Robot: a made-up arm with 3 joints. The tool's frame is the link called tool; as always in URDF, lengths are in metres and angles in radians. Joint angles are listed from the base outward. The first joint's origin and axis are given. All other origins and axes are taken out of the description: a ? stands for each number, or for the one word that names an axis. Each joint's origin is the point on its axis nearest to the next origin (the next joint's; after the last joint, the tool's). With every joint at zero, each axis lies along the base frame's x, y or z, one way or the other. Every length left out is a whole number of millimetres.
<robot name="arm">
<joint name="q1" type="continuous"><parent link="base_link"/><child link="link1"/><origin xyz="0.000 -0.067 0.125"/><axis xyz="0 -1 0"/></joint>
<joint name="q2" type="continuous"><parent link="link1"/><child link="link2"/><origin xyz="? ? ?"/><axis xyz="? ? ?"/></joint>
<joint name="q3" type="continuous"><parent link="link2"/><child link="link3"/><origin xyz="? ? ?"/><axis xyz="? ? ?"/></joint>
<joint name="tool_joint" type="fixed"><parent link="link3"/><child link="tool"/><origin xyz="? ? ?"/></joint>
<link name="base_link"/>
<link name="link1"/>
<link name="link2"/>
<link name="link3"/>
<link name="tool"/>
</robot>
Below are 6 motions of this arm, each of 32 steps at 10 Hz.
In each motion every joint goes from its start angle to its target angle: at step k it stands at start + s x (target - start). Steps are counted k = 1, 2, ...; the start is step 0. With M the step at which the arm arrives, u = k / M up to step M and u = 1 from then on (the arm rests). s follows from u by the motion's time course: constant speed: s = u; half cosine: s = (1 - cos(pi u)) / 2; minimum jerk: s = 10 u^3 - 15 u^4 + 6 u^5.
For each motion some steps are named. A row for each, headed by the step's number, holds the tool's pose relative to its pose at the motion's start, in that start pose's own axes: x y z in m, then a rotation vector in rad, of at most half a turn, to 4 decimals.
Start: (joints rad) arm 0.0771 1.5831 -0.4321
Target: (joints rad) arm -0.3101 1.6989 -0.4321
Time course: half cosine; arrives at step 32
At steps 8, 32:
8: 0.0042 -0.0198 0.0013 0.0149 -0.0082 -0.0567
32: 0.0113 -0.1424 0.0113 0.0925 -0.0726 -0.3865

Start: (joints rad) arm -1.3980 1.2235 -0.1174
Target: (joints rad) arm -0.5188 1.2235 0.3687
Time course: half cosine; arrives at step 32
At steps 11, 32:
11: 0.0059 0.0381 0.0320 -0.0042 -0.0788 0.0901
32: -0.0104 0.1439 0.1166 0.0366 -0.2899 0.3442

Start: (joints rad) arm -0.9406 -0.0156 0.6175
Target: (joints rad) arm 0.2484 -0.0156 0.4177
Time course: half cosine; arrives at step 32
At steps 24, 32:
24: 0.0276 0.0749 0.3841 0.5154 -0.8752 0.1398
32: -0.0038 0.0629 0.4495 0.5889 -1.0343 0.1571

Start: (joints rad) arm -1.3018 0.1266 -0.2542
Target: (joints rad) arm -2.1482 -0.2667 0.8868
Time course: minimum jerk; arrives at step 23
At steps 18, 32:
18: -0.4336 -0.3862 0.0257 -0.5698 0.6923 -0.9463
32: -0.4587 -0.4008 0.0559 -0.6441 0.7248 -0.9957

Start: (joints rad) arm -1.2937 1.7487 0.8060
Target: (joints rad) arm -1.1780 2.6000 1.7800
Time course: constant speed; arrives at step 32
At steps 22, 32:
22: -0.3290 -0.0395 -0.1777 0.2136 0.5548 -0.5782
32: -0.5344 -0.0331 -0.1768 0.1732 0.8615 -0.8148

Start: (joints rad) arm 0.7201 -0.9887 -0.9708
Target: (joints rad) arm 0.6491 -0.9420 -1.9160
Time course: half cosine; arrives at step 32
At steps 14, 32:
14: 0.0002 0.1616 0.0036 0.0223 -0.0110 0.4041
32: -0.1100 0.3670 0.0190 0.0480 -0.0429 1.0033

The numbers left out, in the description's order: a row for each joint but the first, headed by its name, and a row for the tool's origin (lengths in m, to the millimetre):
q2: xyz 0.014 0.000 0.156, axis 1 0 0
q3: xyz 0.000 -0.044 -0.373, axis 0 0 -1
tool: xyz 0.386 -0.065 0.000

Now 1 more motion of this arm.
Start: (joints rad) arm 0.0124 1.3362 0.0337
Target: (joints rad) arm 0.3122 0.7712 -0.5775
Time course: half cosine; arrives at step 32
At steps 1, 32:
1: 0.0001 0.0003 0.0002 -0.0014 -0.0002 0.0022
32: -0.0357 0.1245 0.0238 -0.5975 0.0061 0.8575

